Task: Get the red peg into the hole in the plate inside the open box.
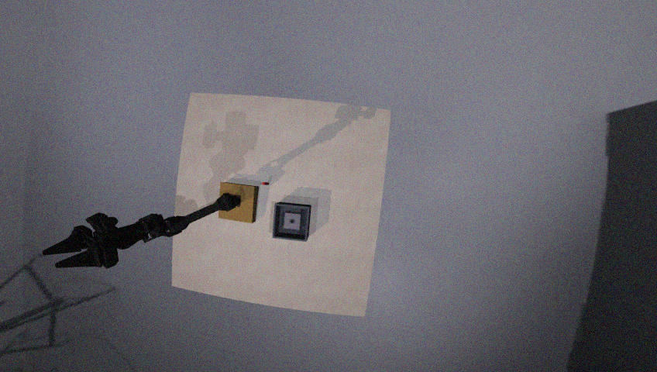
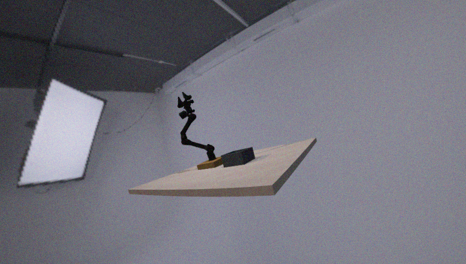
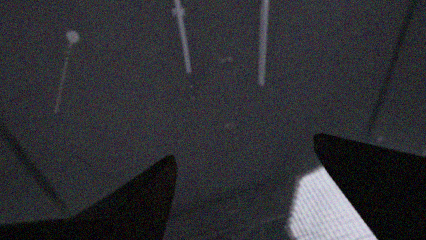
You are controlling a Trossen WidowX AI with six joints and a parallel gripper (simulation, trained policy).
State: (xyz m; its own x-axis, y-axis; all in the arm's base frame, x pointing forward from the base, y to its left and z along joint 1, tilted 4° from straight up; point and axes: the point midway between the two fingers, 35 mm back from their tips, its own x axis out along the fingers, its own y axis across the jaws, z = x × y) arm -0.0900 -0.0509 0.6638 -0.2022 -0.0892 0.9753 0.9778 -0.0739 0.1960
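My gripper tip is 71 cm above the red peg, 28 cm short of it and 22 cm to the right of it. Round my gripper tip: plate (70 cm below, 46 cm ahead, 3 cm to the left); dark grey box (72 cm below, 46 cm ahead, 3 cm to the left).
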